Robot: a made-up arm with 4 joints.
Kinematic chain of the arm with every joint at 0, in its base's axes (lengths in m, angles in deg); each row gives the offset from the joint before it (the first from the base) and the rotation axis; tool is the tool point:
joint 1: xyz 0 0 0.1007 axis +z
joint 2: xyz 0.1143 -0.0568 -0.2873 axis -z
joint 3: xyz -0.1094 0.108 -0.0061 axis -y
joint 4: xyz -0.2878 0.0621 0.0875 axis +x
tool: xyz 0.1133 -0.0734 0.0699
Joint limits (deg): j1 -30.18..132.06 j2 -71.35..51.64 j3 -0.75..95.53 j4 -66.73..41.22
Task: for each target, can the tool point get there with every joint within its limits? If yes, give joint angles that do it. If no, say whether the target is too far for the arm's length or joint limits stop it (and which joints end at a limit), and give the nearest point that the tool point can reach.
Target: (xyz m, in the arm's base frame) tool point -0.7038 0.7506 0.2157
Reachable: no: too far | nearest point -0.2274 0.2425 -0.0581 | short by 0.748 m
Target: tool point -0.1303 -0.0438 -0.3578
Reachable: yes | joints 84.43 29.91 85.64 27.05
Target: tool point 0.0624 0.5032 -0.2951
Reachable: no: joint limits stop it (at a limit: joint 2, joint 4) | nearest point 0.0432 0.3483 -0.2641 | short by 0.159 m
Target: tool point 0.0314 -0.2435 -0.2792
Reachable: yes | joints 112.02 -2.45 66.28 -25.48
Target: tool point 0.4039 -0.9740 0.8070
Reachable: no: too far | nearest point 0.1169 -0.2820 -0.0034 | short by 1.104 m
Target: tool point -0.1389 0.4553 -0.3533
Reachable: no: joint limits stop it (at a limit: joint 2, joint 4) | nearest point -0.0990 0.3246 -0.3081 | short by 0.144 m
